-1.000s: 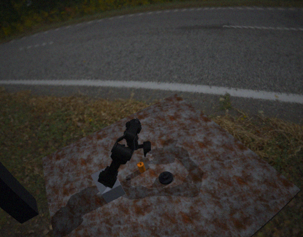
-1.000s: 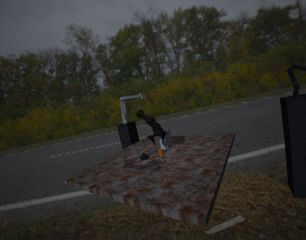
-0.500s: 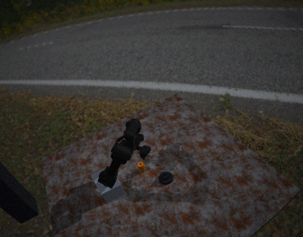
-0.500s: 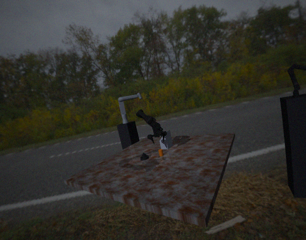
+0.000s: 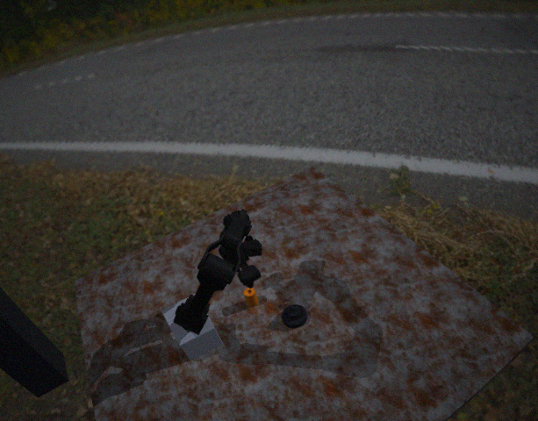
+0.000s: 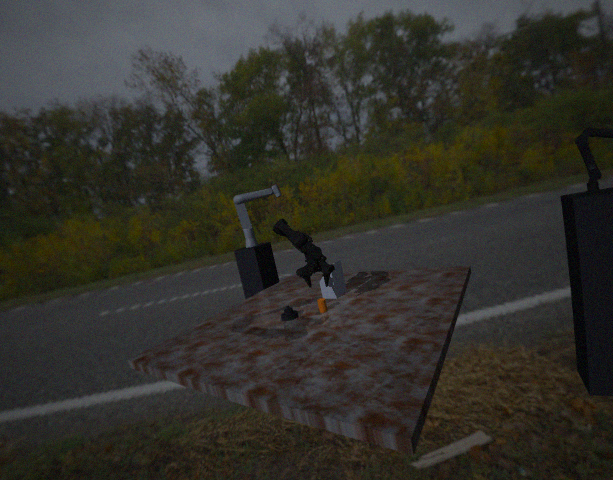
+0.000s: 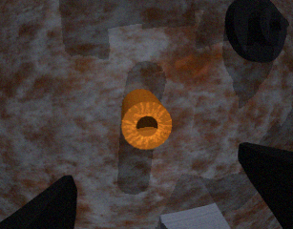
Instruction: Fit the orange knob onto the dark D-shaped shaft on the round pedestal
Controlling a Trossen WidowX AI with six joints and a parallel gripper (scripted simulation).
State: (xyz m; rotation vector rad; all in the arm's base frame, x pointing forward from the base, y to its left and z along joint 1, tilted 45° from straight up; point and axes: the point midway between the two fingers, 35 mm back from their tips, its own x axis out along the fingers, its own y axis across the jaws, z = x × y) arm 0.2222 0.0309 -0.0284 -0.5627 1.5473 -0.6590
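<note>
Now: the orange knob 9 cm below my gripper tip. Also, from my gripper tip: dark round pedestal: 15 cm to the right, 9 cm below, 7 cm ahead.
</note>
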